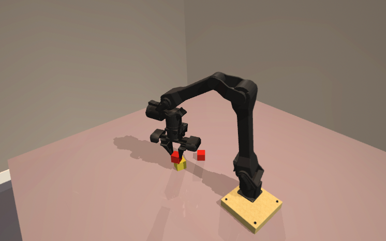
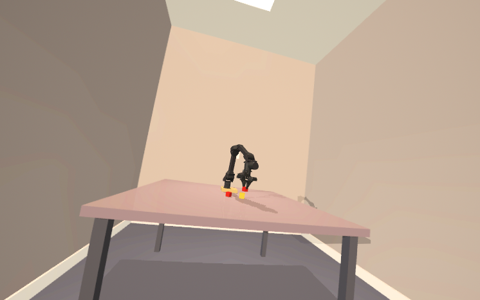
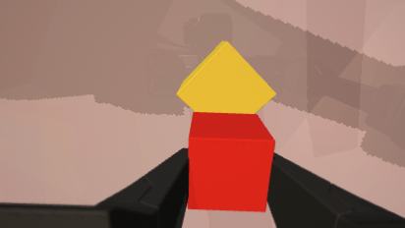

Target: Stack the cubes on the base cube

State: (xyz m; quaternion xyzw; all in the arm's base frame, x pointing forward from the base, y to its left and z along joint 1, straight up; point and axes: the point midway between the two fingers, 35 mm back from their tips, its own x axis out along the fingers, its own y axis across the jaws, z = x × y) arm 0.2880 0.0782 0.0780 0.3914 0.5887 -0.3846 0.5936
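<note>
The yellow base cube is 1 cm ahead of my gripper tip, 2 cm to the right of it and 5 cm below it.
</note>
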